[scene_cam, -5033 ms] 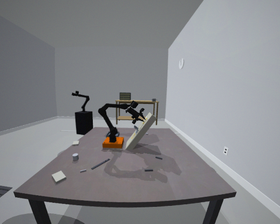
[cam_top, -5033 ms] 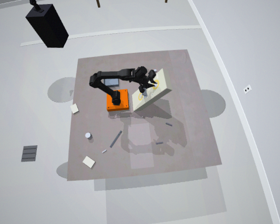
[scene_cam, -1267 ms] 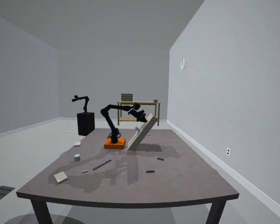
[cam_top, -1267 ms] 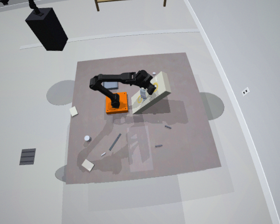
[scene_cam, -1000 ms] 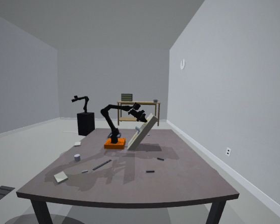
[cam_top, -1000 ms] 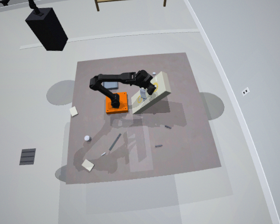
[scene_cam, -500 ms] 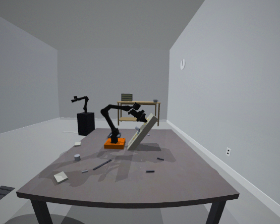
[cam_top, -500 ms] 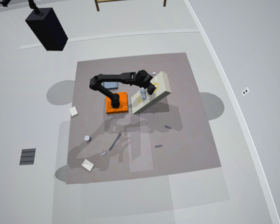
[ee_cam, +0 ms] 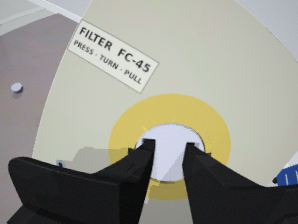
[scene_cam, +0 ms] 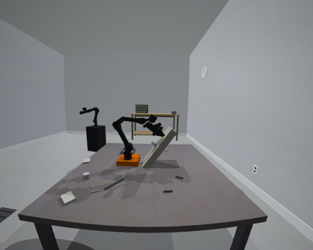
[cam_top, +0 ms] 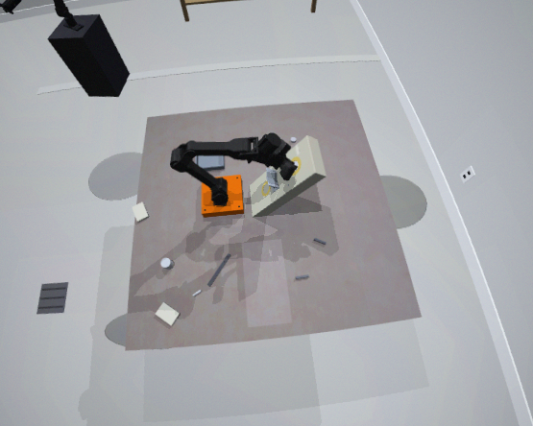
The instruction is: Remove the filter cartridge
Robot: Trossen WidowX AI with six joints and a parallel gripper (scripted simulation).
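My gripper tip is now 90 mm past the grey bracket, 90 mm above it and 20 mm to the left of it. From my gripper tip the other things lie so: grey-blue tray (460 mm behind, 270 mm below, 190 mm to the left); round white filter cartridge (10 mm below, 10 mm ahead).
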